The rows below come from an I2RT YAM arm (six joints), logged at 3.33 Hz.
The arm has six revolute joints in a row. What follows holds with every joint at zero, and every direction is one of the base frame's.
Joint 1 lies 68 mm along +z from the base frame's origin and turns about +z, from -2.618 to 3.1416 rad.
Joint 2 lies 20 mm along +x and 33.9 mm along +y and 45.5 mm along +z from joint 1 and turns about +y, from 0 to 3.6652 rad.
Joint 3 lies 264 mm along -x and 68.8 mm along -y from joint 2 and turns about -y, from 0 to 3.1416 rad.
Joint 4 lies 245 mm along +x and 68.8 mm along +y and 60 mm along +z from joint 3 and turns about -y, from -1.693 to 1.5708 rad.
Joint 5 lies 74 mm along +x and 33.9 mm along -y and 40.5 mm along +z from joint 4 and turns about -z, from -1.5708 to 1.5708 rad.
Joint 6 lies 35.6 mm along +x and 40.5 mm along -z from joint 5 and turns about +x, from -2.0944 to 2.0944 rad.
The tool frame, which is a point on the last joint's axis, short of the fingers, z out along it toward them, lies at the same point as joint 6; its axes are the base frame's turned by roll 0, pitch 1.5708 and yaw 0 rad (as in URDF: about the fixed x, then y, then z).
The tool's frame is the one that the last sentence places.
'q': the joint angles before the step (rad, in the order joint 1, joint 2, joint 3, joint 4, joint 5, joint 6). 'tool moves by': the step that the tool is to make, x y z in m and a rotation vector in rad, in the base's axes. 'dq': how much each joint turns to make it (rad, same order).
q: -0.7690, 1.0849, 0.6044, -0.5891, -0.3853, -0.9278
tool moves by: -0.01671, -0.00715, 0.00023, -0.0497, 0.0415, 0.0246
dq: -0.0893, -0.0188, 0.0010, -0.0649, 0.0047, -0.1409
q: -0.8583, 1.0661, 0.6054, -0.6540, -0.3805, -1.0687
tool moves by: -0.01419, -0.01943, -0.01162, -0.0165, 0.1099, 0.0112
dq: -0.1155, 0.0871, 0.0187, -0.0439, 0.0404, -0.1651
